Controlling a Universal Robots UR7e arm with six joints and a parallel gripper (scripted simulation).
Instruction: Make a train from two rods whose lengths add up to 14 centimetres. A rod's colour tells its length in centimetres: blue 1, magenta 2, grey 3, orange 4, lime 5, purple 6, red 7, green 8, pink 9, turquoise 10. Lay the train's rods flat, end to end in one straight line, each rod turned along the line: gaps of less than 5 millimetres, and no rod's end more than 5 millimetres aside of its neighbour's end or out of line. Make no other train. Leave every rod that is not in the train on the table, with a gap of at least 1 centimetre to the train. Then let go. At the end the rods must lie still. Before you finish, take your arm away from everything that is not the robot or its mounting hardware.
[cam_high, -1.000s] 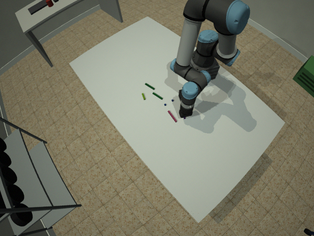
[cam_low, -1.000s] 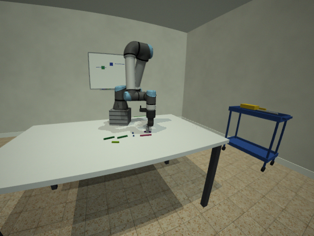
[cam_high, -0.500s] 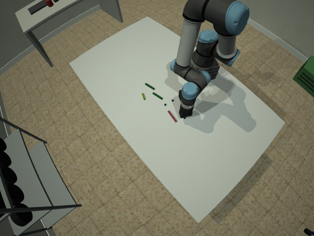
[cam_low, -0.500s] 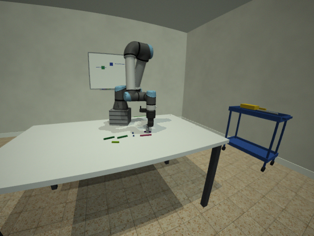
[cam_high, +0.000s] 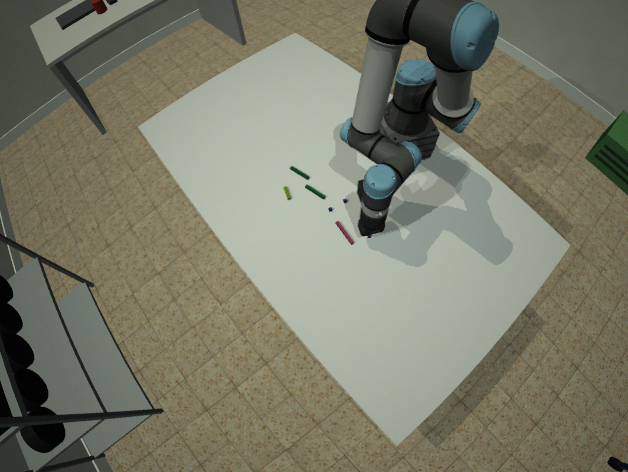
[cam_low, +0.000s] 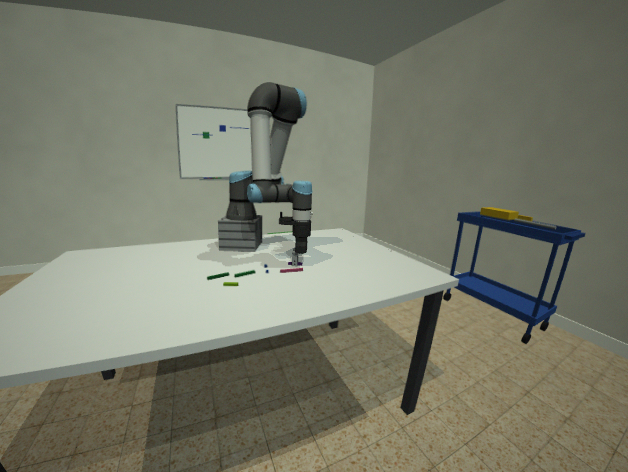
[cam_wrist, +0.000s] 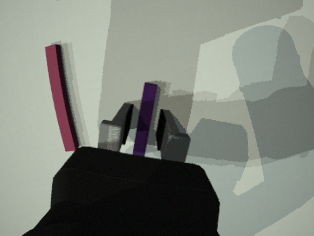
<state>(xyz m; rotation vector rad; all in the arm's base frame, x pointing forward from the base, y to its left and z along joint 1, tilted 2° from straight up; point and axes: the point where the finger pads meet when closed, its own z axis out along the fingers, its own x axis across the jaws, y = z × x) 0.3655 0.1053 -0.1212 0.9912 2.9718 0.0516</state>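
Right now my hand is 1 cm above the purple rod. Round my hand: green rod (22 cm to the right, 1 cm below, 1 cm behind); then lime rod (29 cm to the right, 6 cm ahead, 1 cm below); then pink rod (5 cm to the right, 5 cm ahead, 1 cm below).
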